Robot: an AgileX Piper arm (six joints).
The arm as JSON. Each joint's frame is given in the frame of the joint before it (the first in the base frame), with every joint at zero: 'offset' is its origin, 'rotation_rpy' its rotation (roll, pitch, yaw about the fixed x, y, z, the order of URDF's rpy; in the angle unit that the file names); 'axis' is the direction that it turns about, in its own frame. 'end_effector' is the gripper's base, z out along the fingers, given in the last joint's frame.
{
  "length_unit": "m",
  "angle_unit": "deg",
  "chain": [
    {
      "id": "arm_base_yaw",
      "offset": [
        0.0,
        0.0,
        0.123
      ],
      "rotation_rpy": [
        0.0,
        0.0,
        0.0
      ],
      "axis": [
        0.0,
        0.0,
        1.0
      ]
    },
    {
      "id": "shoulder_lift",
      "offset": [
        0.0,
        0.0,
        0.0
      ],
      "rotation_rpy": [
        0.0,
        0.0,
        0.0
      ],
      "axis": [
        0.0,
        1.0,
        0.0
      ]
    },
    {
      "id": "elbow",
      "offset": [
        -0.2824,
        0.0,
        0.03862
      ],
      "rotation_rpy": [
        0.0,
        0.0,
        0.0
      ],
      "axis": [
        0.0,
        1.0,
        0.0
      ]
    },
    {
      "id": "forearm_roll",
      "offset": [
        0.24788,
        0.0,
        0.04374
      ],
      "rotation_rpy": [
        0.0,
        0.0,
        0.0
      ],
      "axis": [
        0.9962,
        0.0,
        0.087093
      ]
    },
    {
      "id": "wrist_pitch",
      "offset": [
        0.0,
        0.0,
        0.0
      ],
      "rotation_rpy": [
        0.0,
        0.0,
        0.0
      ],
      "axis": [
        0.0,
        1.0,
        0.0
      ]
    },
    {
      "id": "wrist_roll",
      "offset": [
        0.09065,
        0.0,
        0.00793
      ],
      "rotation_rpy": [
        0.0,
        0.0,
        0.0
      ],
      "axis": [
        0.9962,
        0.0,
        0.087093
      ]
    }
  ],
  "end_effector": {
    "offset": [
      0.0,
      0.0,
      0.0
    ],
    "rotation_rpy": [
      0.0,
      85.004,
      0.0
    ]
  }
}
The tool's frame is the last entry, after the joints.
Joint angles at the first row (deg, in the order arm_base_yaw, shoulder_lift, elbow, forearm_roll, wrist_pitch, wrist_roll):
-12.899 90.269 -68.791 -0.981 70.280 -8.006
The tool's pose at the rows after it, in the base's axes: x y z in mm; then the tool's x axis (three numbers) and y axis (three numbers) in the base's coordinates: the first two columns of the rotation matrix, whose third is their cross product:
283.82, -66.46, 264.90, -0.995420, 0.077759, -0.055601, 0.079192, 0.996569, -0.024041
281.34, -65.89, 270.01, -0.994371, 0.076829, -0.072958, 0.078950, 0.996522, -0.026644
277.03, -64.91, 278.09, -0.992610, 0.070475, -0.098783, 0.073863, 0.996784, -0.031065
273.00, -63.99, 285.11, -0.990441, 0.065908, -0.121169, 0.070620, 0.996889, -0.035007
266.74, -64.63, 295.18, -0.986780, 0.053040, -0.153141, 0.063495, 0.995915, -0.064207
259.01, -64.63, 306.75, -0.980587, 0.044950, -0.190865, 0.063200, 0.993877, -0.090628
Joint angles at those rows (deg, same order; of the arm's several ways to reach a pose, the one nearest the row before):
-12.899 90.155 -68.791 -0.954 70.280 -8.098
-12.898 89.146 -68.791 -0.954 70.280 -8.137
-12.900 87.531 -68.793 -0.954 70.385 -8.476
-12.900 86.102 -68.793 -0.953 70.499 -8.708
-12.899 84.035 -68.791 -2.308 70.457 -8.940
-12.898 81.604 -68.791 -3.464 70.457 -8.939

